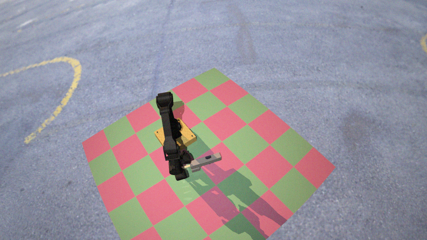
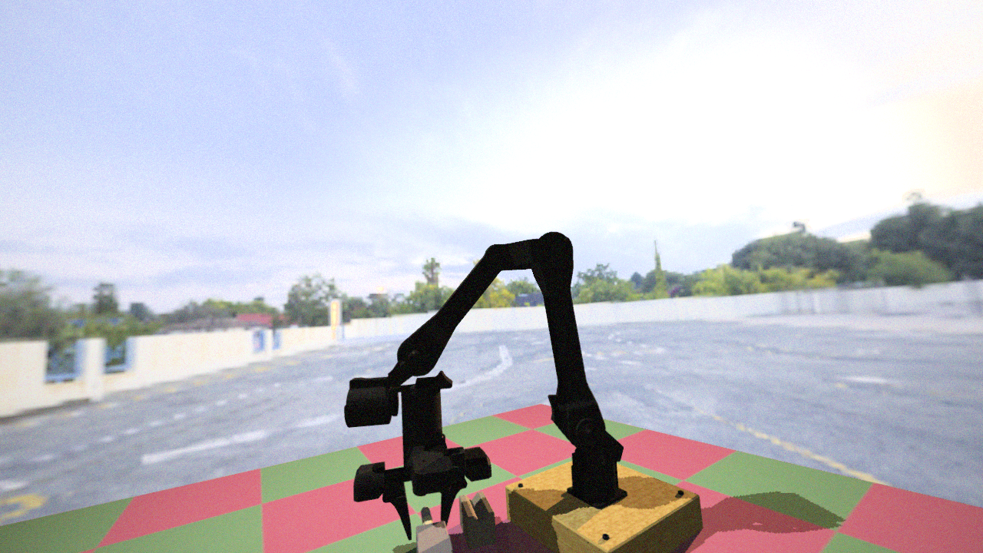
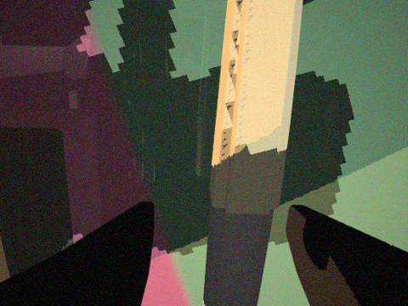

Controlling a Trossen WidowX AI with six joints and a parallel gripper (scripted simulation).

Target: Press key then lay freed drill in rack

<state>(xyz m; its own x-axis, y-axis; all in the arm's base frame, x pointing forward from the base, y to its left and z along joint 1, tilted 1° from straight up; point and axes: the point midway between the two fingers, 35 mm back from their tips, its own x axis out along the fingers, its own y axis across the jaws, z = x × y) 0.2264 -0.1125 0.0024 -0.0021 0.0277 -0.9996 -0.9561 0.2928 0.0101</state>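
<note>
Right now the drill is 5 cm to the left of my gripper tip, 3 cm above it and 2 cm ahead of it. The rest, counted from my gripper tip: dark key (17 cm to the left, 5 cm ahead, 3 cm above); notched rack (8 cm behind, 1 cm to the left); long grey block (15 cm to the left, 4 cm ahead, 2 cm above).
</note>
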